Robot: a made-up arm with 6 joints.
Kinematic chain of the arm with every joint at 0, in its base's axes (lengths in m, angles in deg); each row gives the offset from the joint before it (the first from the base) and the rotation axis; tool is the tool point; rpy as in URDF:
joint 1: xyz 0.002 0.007 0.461 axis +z
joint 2: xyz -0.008 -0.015 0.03 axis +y
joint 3: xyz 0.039 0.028 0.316 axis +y
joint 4: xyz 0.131 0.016 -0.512 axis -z
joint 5: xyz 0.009 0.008 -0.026 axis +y
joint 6: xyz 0.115 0 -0.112 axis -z
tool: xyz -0.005 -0.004 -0.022 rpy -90 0 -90
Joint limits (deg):
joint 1: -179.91..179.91
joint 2: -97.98..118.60
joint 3: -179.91..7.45
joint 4: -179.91..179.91
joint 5: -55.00..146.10
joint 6: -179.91..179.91
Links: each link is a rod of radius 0.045 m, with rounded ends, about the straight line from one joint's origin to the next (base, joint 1, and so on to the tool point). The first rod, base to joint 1, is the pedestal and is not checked.
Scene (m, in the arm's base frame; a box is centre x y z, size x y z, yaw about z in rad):
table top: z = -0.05
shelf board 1: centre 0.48 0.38 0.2 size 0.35 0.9 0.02 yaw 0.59
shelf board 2: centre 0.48 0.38 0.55 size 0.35 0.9 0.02 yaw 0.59
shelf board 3: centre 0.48 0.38 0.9 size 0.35 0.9 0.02 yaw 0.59
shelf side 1: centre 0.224 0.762 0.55 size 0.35 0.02 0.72 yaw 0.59
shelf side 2: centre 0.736 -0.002 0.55 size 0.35 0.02 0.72 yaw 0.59
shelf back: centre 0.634 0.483 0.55 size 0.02 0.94 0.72 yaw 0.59
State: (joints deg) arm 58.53 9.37 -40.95 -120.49 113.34 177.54
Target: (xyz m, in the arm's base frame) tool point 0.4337 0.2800 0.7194
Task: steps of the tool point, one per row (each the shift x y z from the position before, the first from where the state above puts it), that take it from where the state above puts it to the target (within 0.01 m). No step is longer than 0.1 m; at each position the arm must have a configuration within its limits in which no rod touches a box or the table.
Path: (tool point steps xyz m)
1: -0.0880 -0.0361 -0.0006
2: -0.0766 -0.0522 0.0001
3: -0.0626 -0.0637 0.0006
4: 0.0300 0.0018 0.0822
5: 0.0246 -0.0229 0.0854
6: 0.0128 -0.0459 0.0825
7: -0.0042 -0.0645 0.0736
8: 0.0550 0.0442 0.0221
9: 0.0677 0.0472 0.0012
10: 0.0783 0.0432 -0.0233

